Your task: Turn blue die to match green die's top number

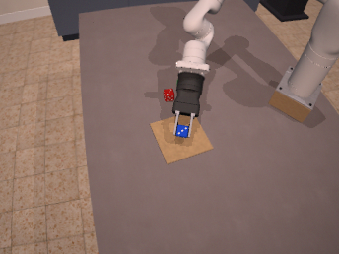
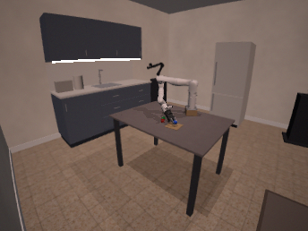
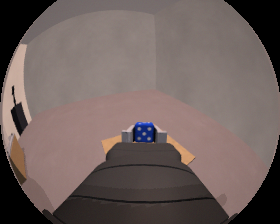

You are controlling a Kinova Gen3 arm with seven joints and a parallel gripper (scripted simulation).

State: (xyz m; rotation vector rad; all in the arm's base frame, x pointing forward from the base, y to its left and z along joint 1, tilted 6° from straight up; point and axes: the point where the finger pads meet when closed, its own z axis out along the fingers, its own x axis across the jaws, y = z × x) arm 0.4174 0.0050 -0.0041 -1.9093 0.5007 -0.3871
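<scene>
Now: hand right at the blue die. Also, from my hand: red die: 20 mm behind, 150 mm to the right, 30 mm below; then tan mat: 10 mm to the right, 40 mm below; then green die: 80 mm behind, 190 mm to the right, 30 mm below.
</scene>
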